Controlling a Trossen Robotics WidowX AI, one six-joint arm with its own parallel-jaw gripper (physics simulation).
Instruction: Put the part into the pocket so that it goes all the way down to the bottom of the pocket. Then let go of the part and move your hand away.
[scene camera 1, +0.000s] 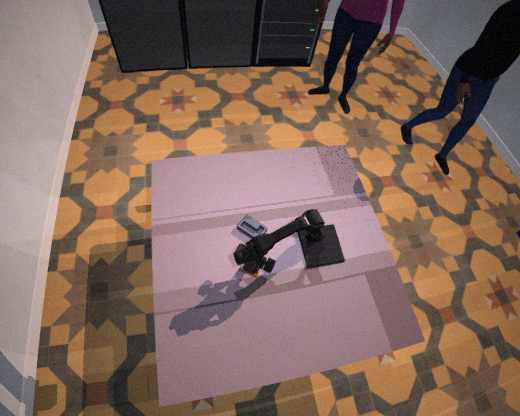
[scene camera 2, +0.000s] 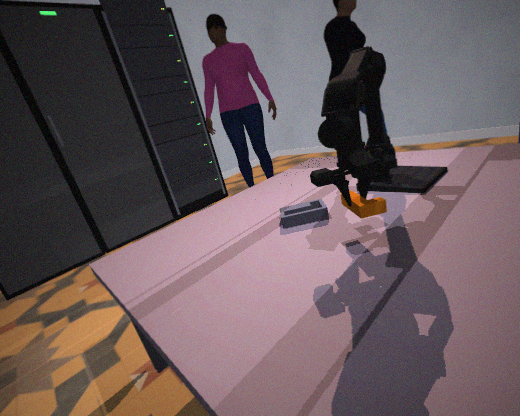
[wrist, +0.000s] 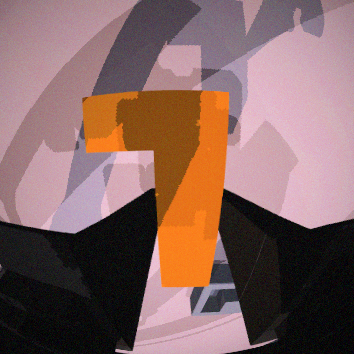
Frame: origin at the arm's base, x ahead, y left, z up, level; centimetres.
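Seen in the pictures: gripper, fingertip midpoint: (scene camera 2: 356, 204) (wrist: 186, 195); arm's base at its link origin: (scene camera 1: 312, 237) (scene camera 2: 380, 178).
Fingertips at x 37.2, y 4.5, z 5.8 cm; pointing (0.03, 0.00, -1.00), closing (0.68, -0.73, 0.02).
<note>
Offsets run from my fingertips to a thing's top centre. Level surfaces: height alone.
The orange L-shaped part @(dx -1.2, dy +0.9, dz +1.7 cm) (scene camera 1: 253, 273) (scene camera 2: 368, 206) (wrist: 190, 250) is pinched by its long arm between the two black fingers of my gripper (scene camera 2: 356, 200) (wrist: 186, 195). In the wrist view its short arm points left at the far end. In scene camera 2 it looks held a little above the table, apart from its shadow. The grey block with the pocket @(dx -8.1, dy -20.3, dz -4.5 cm) (scene camera 1: 260, 231) (scene camera 2: 305, 218) (wrist: 198, 302) stands on the table to one side, apart from the part. In the wrist view it shows partly, behind the part's near end and the right finger. The fingertips are mostly hidden in scene camera 1.
The pink table top @(dz -8.2 cm) (scene camera 1: 240, 345) (scene camera 2: 200, 320) carries the arm's black base plate (scene camera 1: 325, 252) (scene camera 2: 415, 179) and strong shadows. Dark server cabinets (scene camera 1: 150, 35) (scene camera 2: 65, 125) and two standing people are beyond the table.
</note>
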